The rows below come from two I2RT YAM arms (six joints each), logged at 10 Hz.
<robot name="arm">
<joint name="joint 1" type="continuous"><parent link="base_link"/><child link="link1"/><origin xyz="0 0 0.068" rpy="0 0 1.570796"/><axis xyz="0 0 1"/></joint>
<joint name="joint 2" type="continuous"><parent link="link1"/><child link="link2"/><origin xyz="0.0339 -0.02 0.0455" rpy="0 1.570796 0"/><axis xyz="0 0 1"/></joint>
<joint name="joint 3" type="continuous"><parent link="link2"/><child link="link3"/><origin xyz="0 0.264 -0.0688" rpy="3.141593 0 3.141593"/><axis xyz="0 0 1"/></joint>
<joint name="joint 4" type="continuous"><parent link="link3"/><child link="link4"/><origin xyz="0.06 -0.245 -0.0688" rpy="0 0 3.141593"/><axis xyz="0 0 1"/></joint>
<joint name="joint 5" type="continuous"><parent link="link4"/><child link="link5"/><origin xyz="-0.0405 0.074 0.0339" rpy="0 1.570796 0"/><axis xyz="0 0 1"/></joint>
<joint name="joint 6" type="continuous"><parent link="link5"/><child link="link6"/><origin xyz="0 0.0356 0.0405" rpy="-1.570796 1.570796 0"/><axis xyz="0 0 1"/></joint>
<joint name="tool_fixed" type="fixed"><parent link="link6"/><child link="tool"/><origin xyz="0 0 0" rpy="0 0 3.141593"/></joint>
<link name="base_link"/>
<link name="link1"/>
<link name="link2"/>
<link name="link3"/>
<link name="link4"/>
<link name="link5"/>
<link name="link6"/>
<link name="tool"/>
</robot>
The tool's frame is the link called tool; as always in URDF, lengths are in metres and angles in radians. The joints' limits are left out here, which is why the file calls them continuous.
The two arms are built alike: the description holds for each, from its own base.
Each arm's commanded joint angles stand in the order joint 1, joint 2, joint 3, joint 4, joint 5, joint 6.
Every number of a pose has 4 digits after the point.
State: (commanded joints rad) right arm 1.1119 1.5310 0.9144 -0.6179 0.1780 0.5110; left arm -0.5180 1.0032 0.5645 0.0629 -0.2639 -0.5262
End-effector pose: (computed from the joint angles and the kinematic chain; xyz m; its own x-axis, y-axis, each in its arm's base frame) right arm 0.1297 0.2483 0.1816 -0.7836 -0.4994 -0.3696 -0.5426 0.8399 0.0156; left arm 0.2011 -0.1039 0.2466 -0.4099 -0.3245 -0.8525 0.0709 0.9204 -0.3844
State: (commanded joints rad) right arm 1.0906 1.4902 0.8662 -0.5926 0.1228 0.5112; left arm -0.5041 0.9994 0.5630 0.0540 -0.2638 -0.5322
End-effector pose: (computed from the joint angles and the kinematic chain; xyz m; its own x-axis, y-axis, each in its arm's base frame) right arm 0.1289 0.2379 0.1796 -0.7989 -0.4828 -0.3587 -0.5386 0.8397 0.0695; left arm 0.2016 -0.1006 0.2459 -0.4107 -0.3329 -0.8488 0.0535 0.9206 -0.3869
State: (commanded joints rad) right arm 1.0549 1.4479 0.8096 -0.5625 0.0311 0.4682; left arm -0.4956 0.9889 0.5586 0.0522 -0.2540 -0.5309
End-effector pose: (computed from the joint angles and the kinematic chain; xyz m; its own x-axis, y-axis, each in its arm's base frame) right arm 0.1291 0.2254 0.1755 -0.8003 -0.4968 -0.3358 -0.5634 0.8147 0.1373; left arm 0.2008 -0.0984 0.2463 -0.4091 -0.3359 -0.8484 0.0554 0.9189 -0.3906
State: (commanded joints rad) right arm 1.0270 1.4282 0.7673 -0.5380 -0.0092 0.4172; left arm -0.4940 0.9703 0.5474 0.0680 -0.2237 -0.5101
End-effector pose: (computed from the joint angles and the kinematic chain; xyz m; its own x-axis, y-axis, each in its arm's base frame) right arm 0.1304 0.2163 0.1697 -0.7881 -0.5204 -0.3287 -0.5886 0.7934 0.1551; left arm 0.1982 -0.0977 0.2477 -0.4033 -0.3235 -0.8560 0.0943 0.9157 -0.3906
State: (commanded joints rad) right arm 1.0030 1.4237 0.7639 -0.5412 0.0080 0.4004; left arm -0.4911 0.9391 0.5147 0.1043 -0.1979 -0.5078
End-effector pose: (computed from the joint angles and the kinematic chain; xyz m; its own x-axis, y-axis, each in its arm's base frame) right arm 0.1354 0.2117 0.1697 -0.7898 -0.5134 -0.3357 -0.5795 0.8039 0.1340; left arm 0.1933 -0.0954 0.2461 -0.3873 -0.3335 -0.8595 0.1253 0.9046 -0.4075
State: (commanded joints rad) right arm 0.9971 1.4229 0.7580 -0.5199 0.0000 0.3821; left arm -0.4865 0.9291 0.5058 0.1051 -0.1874 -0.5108
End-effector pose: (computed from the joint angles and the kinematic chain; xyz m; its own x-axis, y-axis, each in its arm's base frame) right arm 0.1369 0.2118 0.1691 -0.7797 -0.5196 -0.3493 -0.5918 0.7937 0.1404; left arm 0.1918 -0.0940 0.2450 -0.3894 -0.3374 -0.8571 0.1291 0.9013 -0.4135
